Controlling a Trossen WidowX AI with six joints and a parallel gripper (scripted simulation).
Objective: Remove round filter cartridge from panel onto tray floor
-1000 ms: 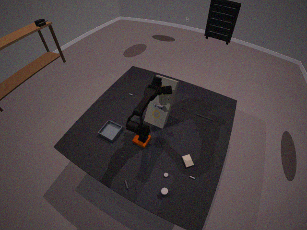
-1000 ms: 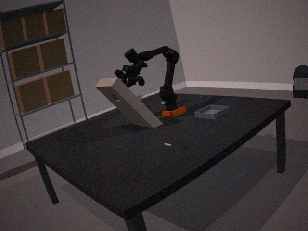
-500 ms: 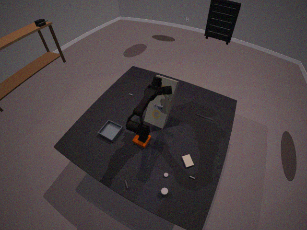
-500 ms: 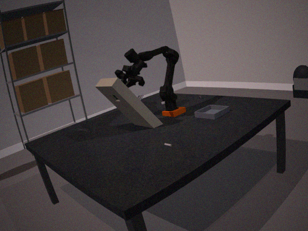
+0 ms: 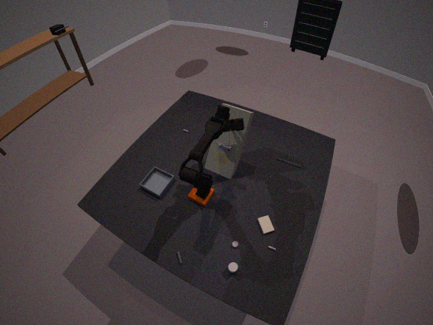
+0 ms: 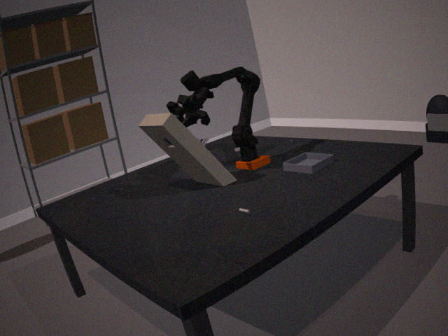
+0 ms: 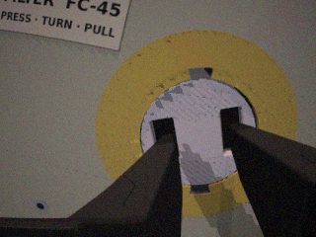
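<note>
My gripper tip is now 20 mm short of the grey round filter cartridge and 10 mm above it. Round my gripper tip: ledge: 100 mm below, 80 mm behind; then beige service panel: 90 mm below, 30 mm behind; then grey tray: 400 mm behind, 270 mm to the left, 240 mm below.
</note>
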